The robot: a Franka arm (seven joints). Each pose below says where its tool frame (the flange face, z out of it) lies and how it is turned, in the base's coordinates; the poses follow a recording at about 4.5 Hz.
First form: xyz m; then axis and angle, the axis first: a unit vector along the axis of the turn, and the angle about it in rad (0 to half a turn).
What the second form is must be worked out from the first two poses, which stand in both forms.
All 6 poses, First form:
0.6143 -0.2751 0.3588 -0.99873 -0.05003 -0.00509 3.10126
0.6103 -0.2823 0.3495 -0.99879 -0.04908 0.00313 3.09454
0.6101 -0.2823 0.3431 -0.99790 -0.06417 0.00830 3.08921
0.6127 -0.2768 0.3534 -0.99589 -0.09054 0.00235 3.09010
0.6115 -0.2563 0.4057 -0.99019 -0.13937 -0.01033 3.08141
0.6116 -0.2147 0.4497 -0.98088 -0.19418 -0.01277 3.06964
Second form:
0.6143 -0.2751 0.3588 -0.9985 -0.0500 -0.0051 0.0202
0.6103 -0.2823 0.3495 -0.9985 -0.0491 0.0031 0.0235
0.6101 -0.2823 0.3431 -0.9976 -0.0641 0.0083 0.0262
0.6127 -0.2768 0.3534 -0.9956 -0.0905 0.0023 0.0257
0.6115 -0.2563 0.4057 -0.9897 -0.1393 -0.0103 0.0301
0.6116 -0.2147 0.4497 -0.9802 -0.1941 -0.0128 0.0360

